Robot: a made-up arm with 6 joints.
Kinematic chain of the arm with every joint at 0, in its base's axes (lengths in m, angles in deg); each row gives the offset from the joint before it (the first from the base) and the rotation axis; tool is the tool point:
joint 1: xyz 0 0 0.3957 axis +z
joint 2: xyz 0 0 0 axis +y
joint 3: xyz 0 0 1.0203 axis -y
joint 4: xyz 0 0 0 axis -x
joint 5: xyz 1.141 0 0 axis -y
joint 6: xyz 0 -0.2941 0 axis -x
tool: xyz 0 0 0
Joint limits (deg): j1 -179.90..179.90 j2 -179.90..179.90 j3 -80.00..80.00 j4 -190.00..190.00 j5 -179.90..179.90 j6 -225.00..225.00
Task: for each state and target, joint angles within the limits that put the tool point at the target. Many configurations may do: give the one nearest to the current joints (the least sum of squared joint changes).
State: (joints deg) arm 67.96 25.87 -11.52 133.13 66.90 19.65
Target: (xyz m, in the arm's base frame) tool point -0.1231 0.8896 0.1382
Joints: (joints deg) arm 82.79 33.08 -50.23 142.64 66.90 19.65
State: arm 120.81 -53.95 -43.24 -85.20 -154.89 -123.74
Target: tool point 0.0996 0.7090 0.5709
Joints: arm 89.29 -6.32 -38.11 -72.02 -154.89 -123.74
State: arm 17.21 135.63 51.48 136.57 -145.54 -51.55
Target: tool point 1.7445 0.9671 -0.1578
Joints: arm 22.46 85.30 42.58 140.65 -145.54 -51.55
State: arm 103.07 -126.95 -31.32 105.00 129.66 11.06
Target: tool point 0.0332 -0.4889 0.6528
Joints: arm 104.11 -154.05 -76.14 107.20 129.66 11.06
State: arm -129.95 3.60 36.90 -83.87 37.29 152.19
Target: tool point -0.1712 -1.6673 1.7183
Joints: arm -95.84 36.86 76.76 -89.85 37.29 152.19
